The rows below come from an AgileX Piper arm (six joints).
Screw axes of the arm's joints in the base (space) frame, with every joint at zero. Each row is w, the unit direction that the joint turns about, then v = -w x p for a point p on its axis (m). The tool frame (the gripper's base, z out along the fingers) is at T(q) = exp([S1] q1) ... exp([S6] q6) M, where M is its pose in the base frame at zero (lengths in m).
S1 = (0, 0, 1, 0, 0, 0)
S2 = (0, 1, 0, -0.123, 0, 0)
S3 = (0, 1, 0, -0.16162, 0, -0.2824)
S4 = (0.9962, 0, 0.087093, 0, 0.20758, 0)
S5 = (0, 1, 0, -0.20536, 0, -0.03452)
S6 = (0.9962, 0, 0.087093, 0, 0.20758, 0)
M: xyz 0.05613 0 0.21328 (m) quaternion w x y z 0.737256 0 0.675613 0
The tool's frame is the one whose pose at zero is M.
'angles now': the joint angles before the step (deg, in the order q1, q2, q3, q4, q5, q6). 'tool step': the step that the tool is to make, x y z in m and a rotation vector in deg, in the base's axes. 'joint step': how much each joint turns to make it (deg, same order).
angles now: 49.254, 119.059, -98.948, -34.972, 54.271, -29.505
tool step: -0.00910, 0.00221, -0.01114, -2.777, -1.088, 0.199
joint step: 1.586, 0.000, 2.862, -3.923, 0.102, 3.100
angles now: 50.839, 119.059, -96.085, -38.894, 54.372, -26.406
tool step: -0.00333, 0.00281, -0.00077, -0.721, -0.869, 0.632
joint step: 0.742, 0.000, 0.395, -1.463, 0.001, 0.729
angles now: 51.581, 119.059, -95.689, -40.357, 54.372, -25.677
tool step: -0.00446, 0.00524, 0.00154, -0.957, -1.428, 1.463
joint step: 1.099, 0.001, -0.003, -1.903, 0.040, 0.277
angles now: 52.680, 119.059, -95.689, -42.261, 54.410, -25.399
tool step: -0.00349, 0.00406, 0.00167, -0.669, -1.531, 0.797
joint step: 0.922, -0.001, 0.001, -2.019, 0.154, 0.887
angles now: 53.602, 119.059, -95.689, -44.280, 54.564, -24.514
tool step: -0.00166, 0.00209, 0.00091, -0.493, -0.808, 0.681
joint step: 0.451, -0.001, 0.001, -1.047, 0.000, 0.137
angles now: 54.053, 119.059, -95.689, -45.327, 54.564, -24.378
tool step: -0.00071, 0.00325, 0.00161, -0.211, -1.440, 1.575
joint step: 0.413, 0.000, -0.001, -1.592, -0.965, -0.001
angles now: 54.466, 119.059, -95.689, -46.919, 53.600, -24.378
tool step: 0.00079, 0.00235, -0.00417, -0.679, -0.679, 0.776
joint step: 0.178, 0.646, 0.062, -1.258, -0.564, 0.284
